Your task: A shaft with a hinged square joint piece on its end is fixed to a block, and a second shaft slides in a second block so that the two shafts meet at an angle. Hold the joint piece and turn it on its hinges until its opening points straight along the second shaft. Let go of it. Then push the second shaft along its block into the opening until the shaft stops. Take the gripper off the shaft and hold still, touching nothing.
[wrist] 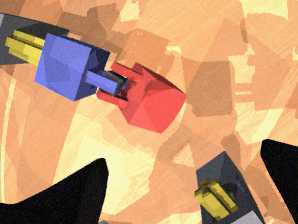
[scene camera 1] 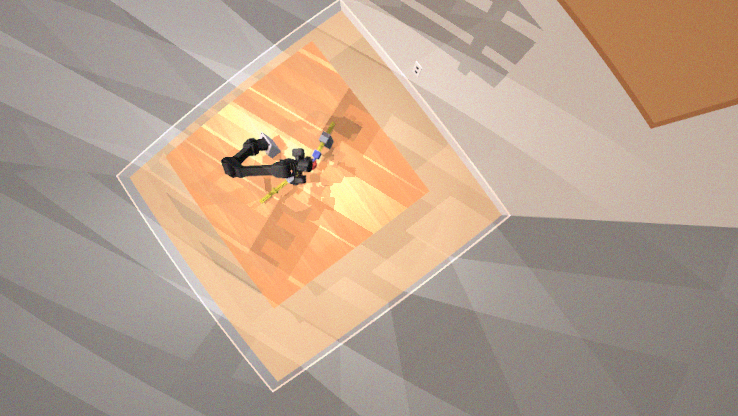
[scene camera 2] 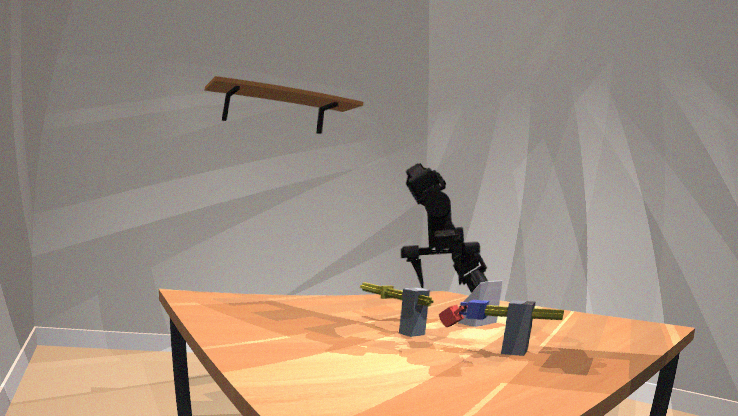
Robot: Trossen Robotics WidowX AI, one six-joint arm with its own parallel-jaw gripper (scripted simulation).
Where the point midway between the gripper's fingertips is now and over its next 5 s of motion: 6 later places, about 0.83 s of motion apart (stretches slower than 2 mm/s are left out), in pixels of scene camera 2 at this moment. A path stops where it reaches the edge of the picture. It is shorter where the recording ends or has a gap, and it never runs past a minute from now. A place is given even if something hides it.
The gripper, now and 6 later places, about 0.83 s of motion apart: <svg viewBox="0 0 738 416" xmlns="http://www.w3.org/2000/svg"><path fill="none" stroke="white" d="M441 286L441 289L438 311L447 326L449 334L444 327L443 324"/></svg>
